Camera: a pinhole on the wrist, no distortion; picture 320 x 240 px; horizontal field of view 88.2 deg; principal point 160.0 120.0 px. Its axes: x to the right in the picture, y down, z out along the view. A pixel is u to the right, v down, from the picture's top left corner.
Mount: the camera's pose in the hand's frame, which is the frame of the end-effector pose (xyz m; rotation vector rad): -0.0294 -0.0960 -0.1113 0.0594 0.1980 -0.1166
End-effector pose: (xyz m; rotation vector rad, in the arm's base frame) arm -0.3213 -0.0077 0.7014 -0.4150 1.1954 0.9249
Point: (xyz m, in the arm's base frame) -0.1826 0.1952 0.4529
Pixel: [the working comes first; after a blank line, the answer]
In the camera's frame: 0.2806 0.1125 0.3104

309 180
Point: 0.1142 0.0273 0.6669
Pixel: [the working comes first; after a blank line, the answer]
In the camera's frame: 0.0520 -0.2012 0.4173

181 40
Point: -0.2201 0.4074 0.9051
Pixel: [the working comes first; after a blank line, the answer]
In the camera's frame: -0.1294 0.3198 0.5101

118 224
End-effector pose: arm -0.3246 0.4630 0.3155 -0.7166 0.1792 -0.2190
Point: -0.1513 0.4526 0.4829
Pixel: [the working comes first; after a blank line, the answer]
In the camera's frame: 0.1254 0.0357 0.2994

229 140
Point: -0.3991 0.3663 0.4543
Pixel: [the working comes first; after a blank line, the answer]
In the camera's frame: -0.0471 -0.0740 0.1325

101 28
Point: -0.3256 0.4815 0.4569
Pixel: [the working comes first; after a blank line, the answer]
In the camera's frame: -0.0361 0.0272 0.2237

133 140
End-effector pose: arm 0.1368 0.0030 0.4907 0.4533 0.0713 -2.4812
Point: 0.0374 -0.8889 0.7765
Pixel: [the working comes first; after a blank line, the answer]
In the camera's frame: 0.3002 0.8603 0.5796

outside the picture
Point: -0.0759 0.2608 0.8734
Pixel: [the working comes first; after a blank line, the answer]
In the camera's frame: -0.1563 -0.2011 0.4845

107 51
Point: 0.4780 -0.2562 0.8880
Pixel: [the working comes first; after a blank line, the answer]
In the camera's frame: -0.3532 0.5149 0.3332

outside the picture
